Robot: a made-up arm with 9 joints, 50 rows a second.
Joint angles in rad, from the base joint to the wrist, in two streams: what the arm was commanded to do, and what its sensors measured. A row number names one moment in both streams.
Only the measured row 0 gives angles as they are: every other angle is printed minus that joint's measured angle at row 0.
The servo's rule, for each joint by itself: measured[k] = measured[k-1] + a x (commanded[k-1-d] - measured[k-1]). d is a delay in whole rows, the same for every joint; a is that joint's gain. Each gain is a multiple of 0.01, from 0.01 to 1. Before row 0 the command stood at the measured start. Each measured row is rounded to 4 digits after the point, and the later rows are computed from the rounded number. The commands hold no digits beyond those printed.
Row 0, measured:
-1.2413 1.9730 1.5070 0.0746 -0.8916 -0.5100 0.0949 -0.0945 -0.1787
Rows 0 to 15, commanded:
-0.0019 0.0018 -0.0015 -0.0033 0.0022 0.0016 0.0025 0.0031 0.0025
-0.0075 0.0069 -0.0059 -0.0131 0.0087 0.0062 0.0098 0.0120 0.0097
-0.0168 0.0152 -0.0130 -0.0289 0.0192 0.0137 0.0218 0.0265 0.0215
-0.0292 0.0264 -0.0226 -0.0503 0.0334 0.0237 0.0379 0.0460 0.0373
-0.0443 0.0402 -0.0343 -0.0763 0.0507 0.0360 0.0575 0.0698 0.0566
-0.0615 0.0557 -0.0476 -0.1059 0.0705 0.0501 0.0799 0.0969 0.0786
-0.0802 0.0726 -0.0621 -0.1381 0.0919 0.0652 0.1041 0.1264 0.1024
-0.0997 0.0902 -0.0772 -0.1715 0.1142 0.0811 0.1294 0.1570 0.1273
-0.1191 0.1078 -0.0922 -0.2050 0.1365 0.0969 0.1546 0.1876 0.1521
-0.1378 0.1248 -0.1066 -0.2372 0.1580 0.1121 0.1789 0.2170 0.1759
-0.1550 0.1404 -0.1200 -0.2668 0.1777 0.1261 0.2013 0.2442 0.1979
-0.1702 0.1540 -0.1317 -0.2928 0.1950 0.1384 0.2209 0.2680 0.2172
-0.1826 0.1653 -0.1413 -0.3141 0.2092 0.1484 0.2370 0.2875 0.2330
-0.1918 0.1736 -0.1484 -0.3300 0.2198 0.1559 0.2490 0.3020 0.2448
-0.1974 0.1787 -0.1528 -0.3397 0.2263 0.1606 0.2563 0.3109 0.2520
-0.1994 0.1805 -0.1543 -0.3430 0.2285 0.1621 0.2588 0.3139 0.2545
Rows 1 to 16, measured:
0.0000 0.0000 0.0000 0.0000 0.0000 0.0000 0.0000 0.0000 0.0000
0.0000 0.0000 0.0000 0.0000 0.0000 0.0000 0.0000 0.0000 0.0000
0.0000 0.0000 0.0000 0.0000 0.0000 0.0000 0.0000 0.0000 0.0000
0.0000 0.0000 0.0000 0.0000 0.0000 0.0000 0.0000 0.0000 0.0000
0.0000 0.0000 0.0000 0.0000 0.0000 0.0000 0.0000 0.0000 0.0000
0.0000 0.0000 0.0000 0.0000 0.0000 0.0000 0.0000 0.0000 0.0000
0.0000 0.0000 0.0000 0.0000 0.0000 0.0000 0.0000 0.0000 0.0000
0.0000 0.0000 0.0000 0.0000 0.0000 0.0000 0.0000 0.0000 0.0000
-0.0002 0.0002 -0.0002 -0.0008 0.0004 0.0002 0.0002 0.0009 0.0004
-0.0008 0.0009 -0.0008 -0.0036 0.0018 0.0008 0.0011 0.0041 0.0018
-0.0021 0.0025 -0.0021 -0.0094 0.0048 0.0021 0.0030 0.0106 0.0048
-0.0043 0.0051 -0.0044 -0.0188 0.0097 0.0043 0.0061 0.0209 0.0097
-0.0075 0.0090 -0.0077 -0.0320 0.0167 0.0075 0.0107 0.0351 0.0167
-0.0118 0.0141 -0.0121 -0.0490 0.0258 0.0118 0.0169 0.0530 0.0260
-0.0173 0.0205 -0.0176 -0.0695 0.0370 0.0171 0.0247 0.0743 0.0375
-0.0239 0.0282 -0.0242 -0.0930 0.0501 0.0235 0.0341 0.0983 0.0510
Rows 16 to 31, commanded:
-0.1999 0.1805 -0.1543 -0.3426 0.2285 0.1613 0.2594 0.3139 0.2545
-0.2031 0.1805 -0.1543 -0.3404 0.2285 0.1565 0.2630 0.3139 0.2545
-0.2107 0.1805 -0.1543 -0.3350 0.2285 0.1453 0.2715 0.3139 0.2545
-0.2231 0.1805 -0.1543 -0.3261 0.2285 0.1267 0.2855 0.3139 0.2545
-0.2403 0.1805 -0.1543 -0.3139 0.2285 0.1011 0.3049 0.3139 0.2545
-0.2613 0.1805 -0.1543 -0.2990 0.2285 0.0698 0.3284 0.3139 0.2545
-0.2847 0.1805 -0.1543 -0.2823 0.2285 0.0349 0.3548 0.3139 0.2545
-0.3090 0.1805 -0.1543 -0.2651 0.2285 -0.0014 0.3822 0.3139 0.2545
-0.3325 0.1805 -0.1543 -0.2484 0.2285 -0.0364 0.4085 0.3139 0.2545
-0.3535 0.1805 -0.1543 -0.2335 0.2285 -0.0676 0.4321 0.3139 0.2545
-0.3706 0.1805 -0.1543 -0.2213 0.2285 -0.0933 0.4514 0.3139 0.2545
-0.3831 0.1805 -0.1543 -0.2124 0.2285 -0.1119 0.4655 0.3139 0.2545
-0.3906 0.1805 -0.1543 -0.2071 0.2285 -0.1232 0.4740 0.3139 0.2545
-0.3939 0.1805 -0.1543 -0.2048 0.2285 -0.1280 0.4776 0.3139 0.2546
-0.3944 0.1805 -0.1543 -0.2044 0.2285 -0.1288 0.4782 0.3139 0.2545
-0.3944 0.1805 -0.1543 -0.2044 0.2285 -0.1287 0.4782 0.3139 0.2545
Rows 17 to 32, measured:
-0.0315 0.0370 -0.0317 -0.1188 0.0648 0.0308 0.0449 0.1242 0.0662
-0.0400 0.0467 -0.0399 -0.1460 0.0806 0.0389 0.0570 0.1511 0.0827
-0.0492 0.0570 -0.0487 -0.1738 0.0971 0.0476 0.0700 0.1781 0.1000
-0.0589 0.0677 -0.0578 -0.2012 0.1137 0.0567 0.0836 0.2042 0.1176
-0.0688 0.0784 -0.0670 -0.2272 0.1299 0.0659 0.0974 0.2284 0.1349
-0.0786 0.0889 -0.0760 -0.2508 0.1452 0.0749 0.1110 0.2497 0.1514
-0.0881 0.0988 -0.0844 -0.2712 0.1590 0.0835 0.1241 0.2674 0.1665
-0.0970 0.1078 -0.0921 -0.2877 0.1708 0.0914 0.1362 0.2809 0.1797
-0.1052 0.1158 -0.0989 -0.3003 0.1806 0.0984 0.1473 0.2905 0.1909
-0.1130 0.1229 -0.1050 -0.3095 0.1887 0.1042 0.1577 0.2973 0.2004
-0.1208 0.1292 -0.1104 -0.3154 0.1955 0.1083 0.1679 0.3021 0.2085
-0.1290 0.1348 -0.1152 -0.3179 0.2011 0.1101 0.1785 0.3055 0.2154
-0.1379 0.1398 -0.1195 -0.3170 0.2058 0.1092 0.1899 0.3079 0.2213
-0.1478 0.1443 -0.1233 -0.3129 0.2097 0.1053 0.2024 0.3096 0.2263
-0.1588 0.1483 -0.1267 -0.3059 0.2129 0.0983 0.2161 0.3108 0.2305
-0.1708 0.1518 -0.1297 -0.2965 0.2156 0.0883 0.2310 0.3117 0.2341

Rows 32 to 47, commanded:
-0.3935 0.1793 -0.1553 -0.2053 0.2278 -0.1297 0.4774 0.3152 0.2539
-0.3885 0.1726 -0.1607 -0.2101 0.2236 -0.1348 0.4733 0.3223 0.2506
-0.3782 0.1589 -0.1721 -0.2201 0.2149 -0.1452 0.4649 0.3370 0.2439
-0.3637 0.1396 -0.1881 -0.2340 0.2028 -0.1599 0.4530 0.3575 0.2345
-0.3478 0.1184 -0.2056 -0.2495 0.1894 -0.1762 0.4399 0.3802 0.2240
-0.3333 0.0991 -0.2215 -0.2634 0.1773 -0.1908 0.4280 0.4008 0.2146
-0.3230 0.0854 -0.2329 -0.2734 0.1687 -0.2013 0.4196 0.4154 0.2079
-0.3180 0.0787 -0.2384 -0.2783 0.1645 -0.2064 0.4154 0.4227 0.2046
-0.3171 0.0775 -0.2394 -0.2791 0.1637 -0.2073 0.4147 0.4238 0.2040
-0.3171 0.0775 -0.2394 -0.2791 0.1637 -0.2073 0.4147 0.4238 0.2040
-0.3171 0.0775 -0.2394 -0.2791 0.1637 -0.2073 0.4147 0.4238 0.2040
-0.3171 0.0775 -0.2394 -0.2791 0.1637 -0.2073 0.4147 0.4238 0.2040
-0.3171 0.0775 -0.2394 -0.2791 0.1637 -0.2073 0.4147 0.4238 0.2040
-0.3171 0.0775 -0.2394 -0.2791 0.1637 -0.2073 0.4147 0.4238 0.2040
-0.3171 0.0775 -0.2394 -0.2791 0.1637 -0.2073 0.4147 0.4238 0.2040
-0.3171 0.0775 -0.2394 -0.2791 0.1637 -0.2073 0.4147 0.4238 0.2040
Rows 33 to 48, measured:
-0.1837 0.1550 -0.1324 -0.2854 0.2178 0.0758 0.2470 0.3123 0.2372
-0.1973 0.1578 -0.1348 -0.2735 0.2196 0.0615 0.2637 0.3128 0.2398
-0.2112 0.1603 -0.1369 -0.2615 0.2211 0.0460 0.2806 0.3131 0.2420
-0.2250 0.1625 -0.1388 -0.2502 0.2224 0.0302 0.2972 0.3133 0.2439
-0.2382 0.1645 -0.1405 -0.2403 0.2234 0.0149 0.3131 0.3135 0.2455
-0.2507 0.1663 -0.1420 -0.2321 0.2243 0.0006 0.3279 0.3136 0.2469
-0.2622 0.1679 -0.1434 -0.2257 0.2250 -0.0123 0.3414 0.3137 0.2480
-0.2728 0.1693 -0.1446 -0.2208 0.2256 -0.0239 0.3537 0.3138 0.2490
-0.2825 0.1704 -0.1458 -0.2172 0.2260 -0.0345 0.3648 0.3142 0.2497
-0.2910 0.1706 -0.1474 -0.2156 0.2256 -0.0445 0.3746 0.3165 0.2498
-0.2980 0.1693 -0.1501 -0.2166 0.2238 -0.0546 0.3827 0.3224 0.2489
-0.3033 0.1660 -0.1543 -0.2206 0.2202 -0.0651 0.3890 0.3326 0.2467
-0.3069 0.1608 -0.1599 -0.2272 0.2150 -0.0762 0.3936 0.3464 0.2433
-0.3090 0.1540 -0.1667 -0.2355 0.2086 -0.0877 0.3967 0.3622 0.2390
-0.3101 0.1465 -0.1740 -0.2442 0.2018 -0.0991 0.3988 0.3776 0.2343
-0.3107 0.1390 -0.1811 -0.2520 0.1955 -0.1098 0.4003 0.3907 0.2298

